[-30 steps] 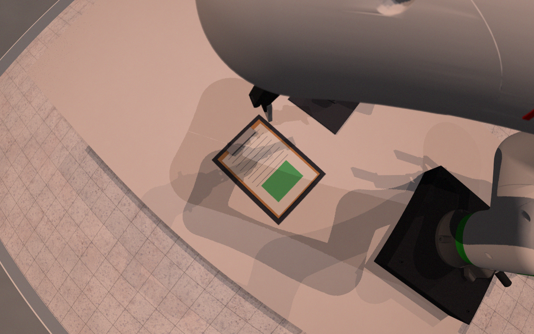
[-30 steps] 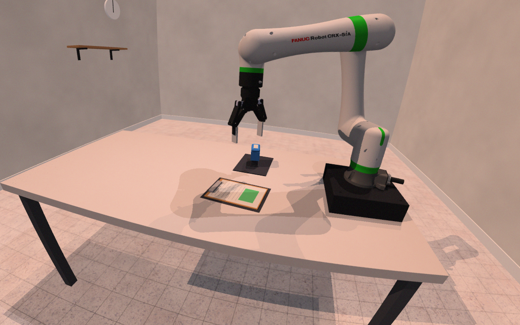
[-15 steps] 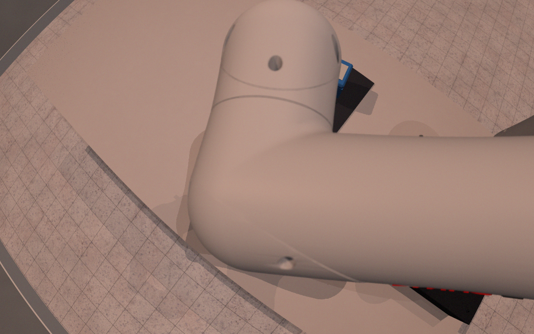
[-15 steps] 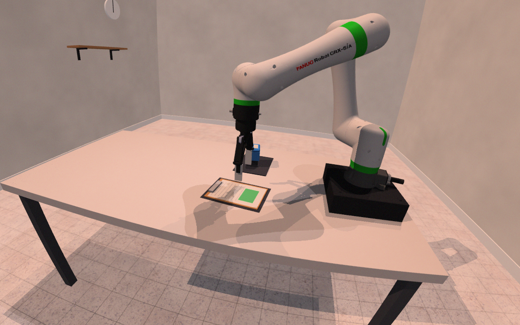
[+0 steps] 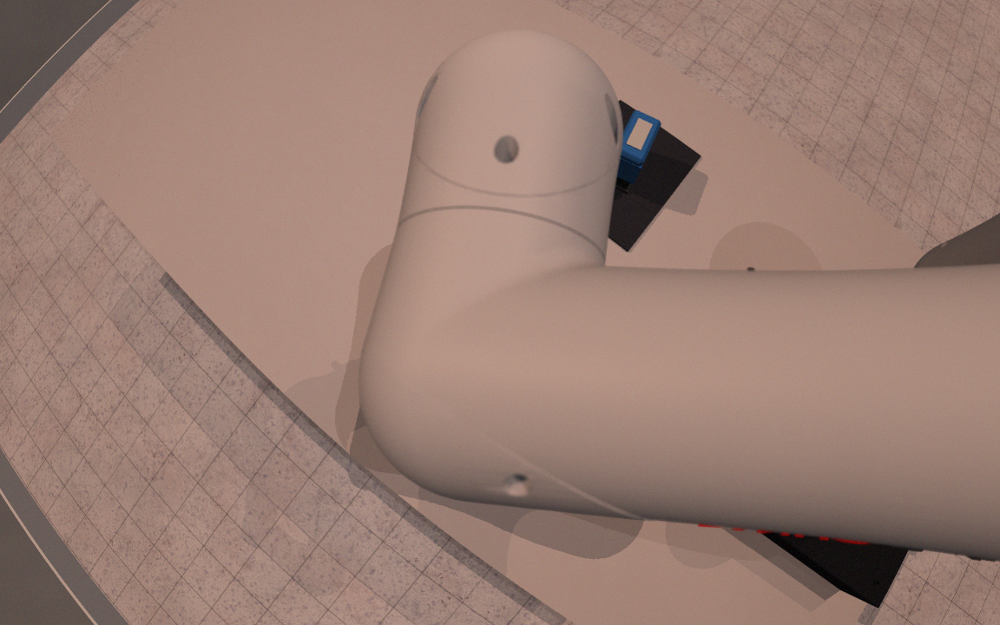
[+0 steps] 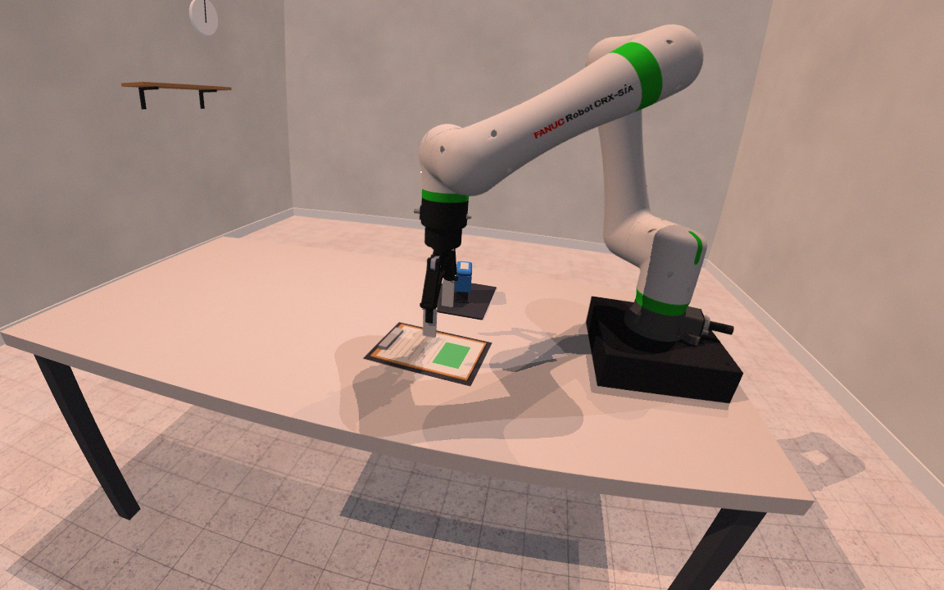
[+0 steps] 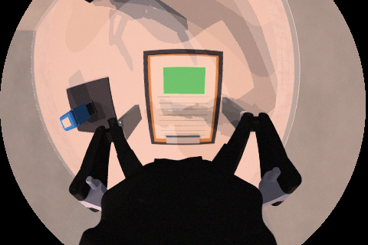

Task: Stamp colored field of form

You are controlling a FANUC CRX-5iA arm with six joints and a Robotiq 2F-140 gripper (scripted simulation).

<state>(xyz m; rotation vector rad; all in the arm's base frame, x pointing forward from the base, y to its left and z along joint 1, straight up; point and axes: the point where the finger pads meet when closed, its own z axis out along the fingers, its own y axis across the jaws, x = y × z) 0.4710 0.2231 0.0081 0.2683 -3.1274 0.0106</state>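
My hand is 300 mm to the left of the stamp, 60 mm short of it and 40 mm above it. The rest, counted from my hand: form: 90 mm below, 40 mm ahead, 10 mm to the left; then mat: 300 mm to the right, 90 mm below, 60 mm ahead.
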